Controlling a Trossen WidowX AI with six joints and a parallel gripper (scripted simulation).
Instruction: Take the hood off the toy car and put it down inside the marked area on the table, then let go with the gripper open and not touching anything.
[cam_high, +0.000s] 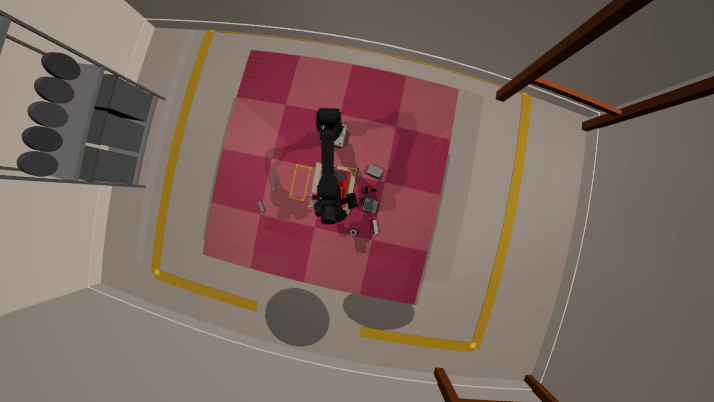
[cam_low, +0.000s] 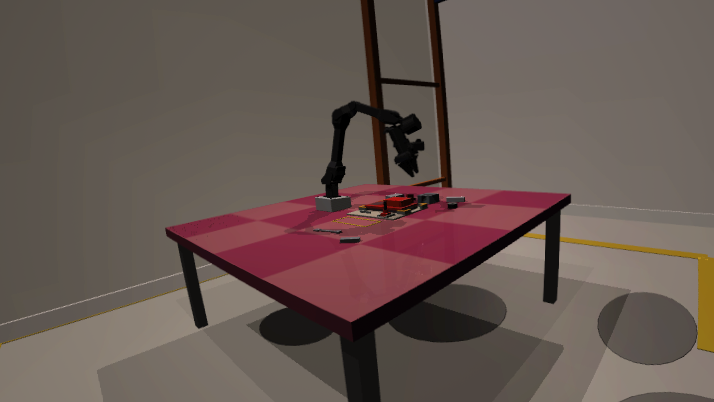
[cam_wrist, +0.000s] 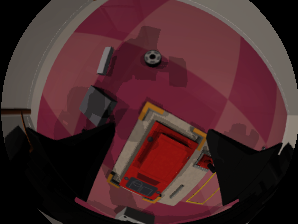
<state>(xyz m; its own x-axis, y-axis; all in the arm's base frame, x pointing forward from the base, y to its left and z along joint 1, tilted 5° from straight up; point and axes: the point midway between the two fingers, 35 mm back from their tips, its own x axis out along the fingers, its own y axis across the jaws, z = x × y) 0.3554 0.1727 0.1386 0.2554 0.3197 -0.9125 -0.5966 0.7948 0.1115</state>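
My gripper tip is 100 mm above the red hood, 60 mm to the left of it and 60 mm past it. Round my gripper tip: wheel (130 mm below, 110 mm to the left, 90 mm ahead).
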